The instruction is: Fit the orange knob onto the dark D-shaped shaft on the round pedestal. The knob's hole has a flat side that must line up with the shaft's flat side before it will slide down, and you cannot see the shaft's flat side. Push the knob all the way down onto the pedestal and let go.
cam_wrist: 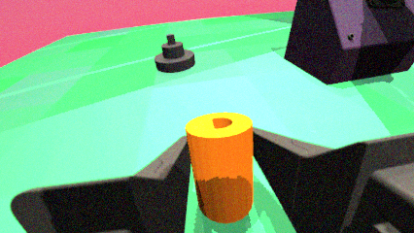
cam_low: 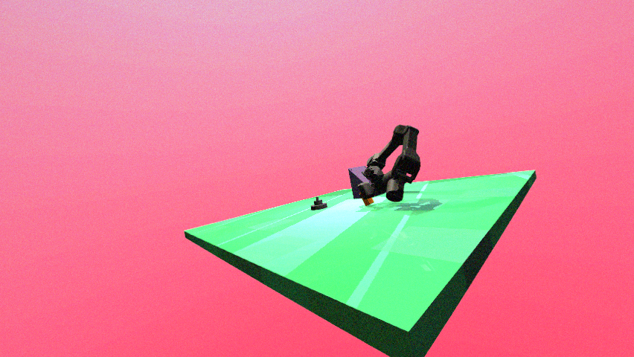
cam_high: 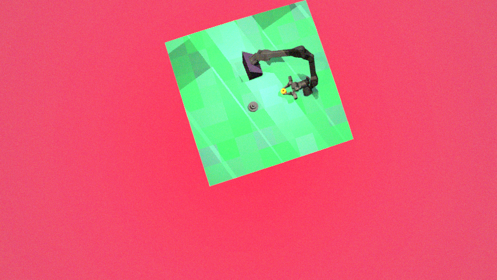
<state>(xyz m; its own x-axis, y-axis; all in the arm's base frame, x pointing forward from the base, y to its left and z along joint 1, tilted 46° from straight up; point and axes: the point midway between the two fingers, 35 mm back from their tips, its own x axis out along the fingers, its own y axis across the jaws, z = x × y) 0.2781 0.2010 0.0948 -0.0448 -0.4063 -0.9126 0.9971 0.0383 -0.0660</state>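
Right now the orange knob is 1 cm to the left of my gripper tip and 1 cm below it. Also, from my gripper tip: dark pedestal: 4 cm ahead, 26 cm to the right, 2 cm below.
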